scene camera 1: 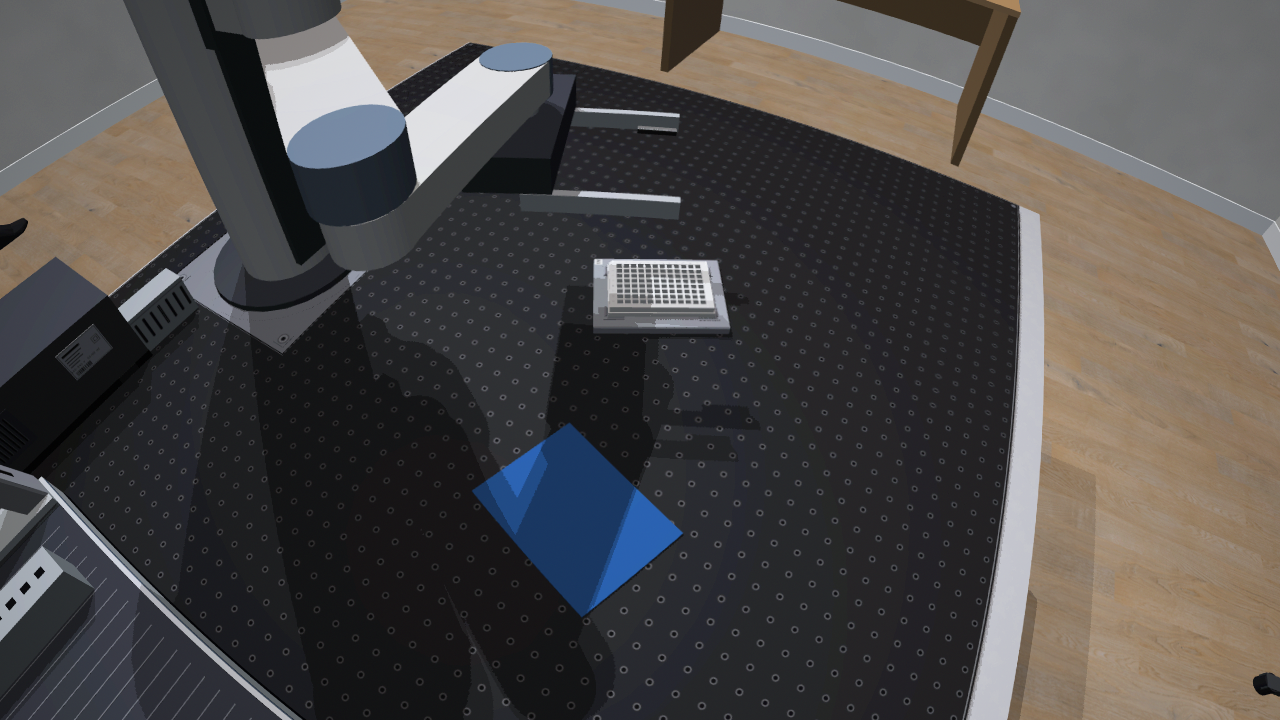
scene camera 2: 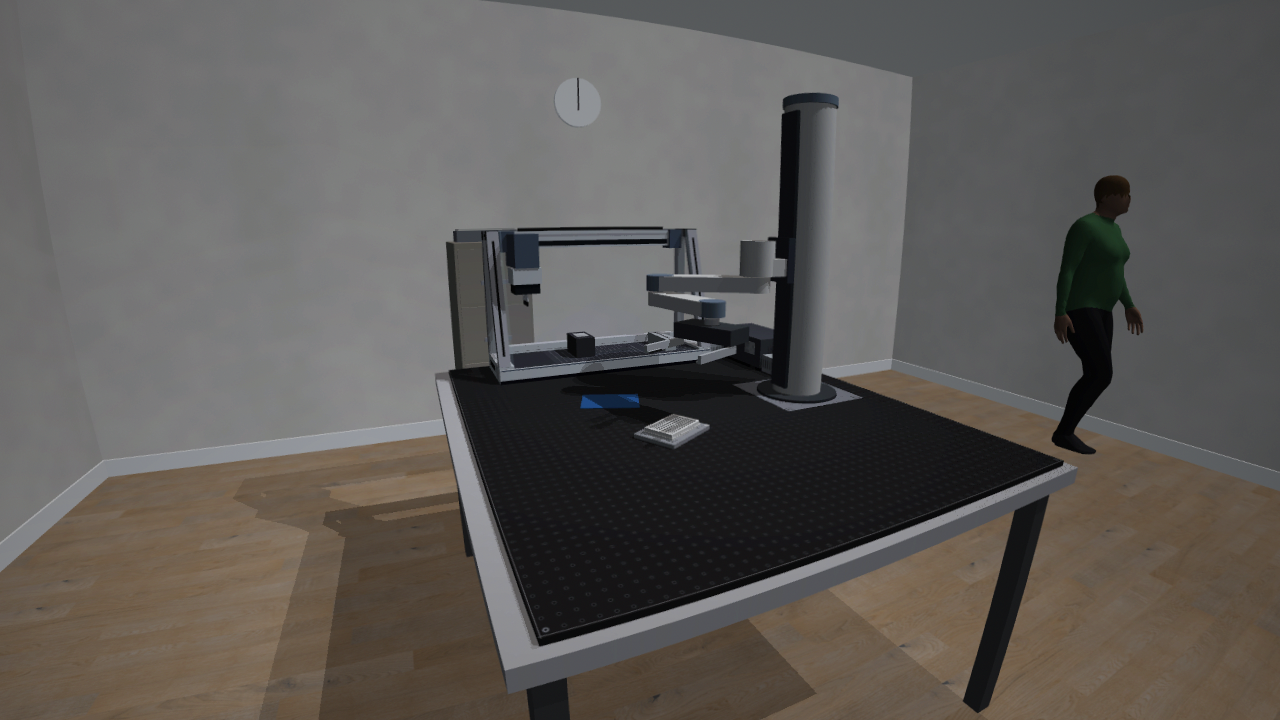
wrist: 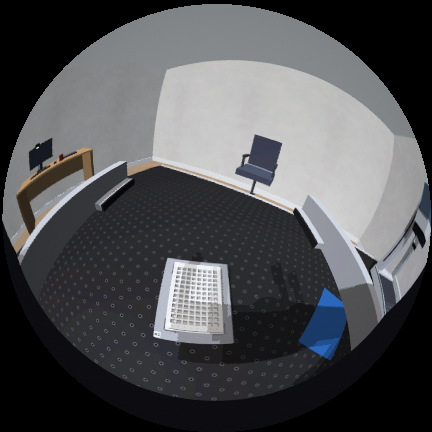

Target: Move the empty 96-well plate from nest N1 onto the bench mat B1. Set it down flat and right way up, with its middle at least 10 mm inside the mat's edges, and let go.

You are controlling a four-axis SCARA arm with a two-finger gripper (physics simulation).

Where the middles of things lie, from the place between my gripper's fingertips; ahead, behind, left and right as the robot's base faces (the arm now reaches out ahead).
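Scene:
The white 96-well plate (scene camera 1: 635, 288) is my first reference: my gripper is 190 mm above it and 10 mm past it. Grey nest N1 (scene camera 1: 631, 325) is 200 mm below my hand and 10 mm behind it. As for blue bench mat B1 (scene camera 1: 587, 529), I find it 200 mm below my hand, 50 mm ahead of it and 310 mm to the right of it.

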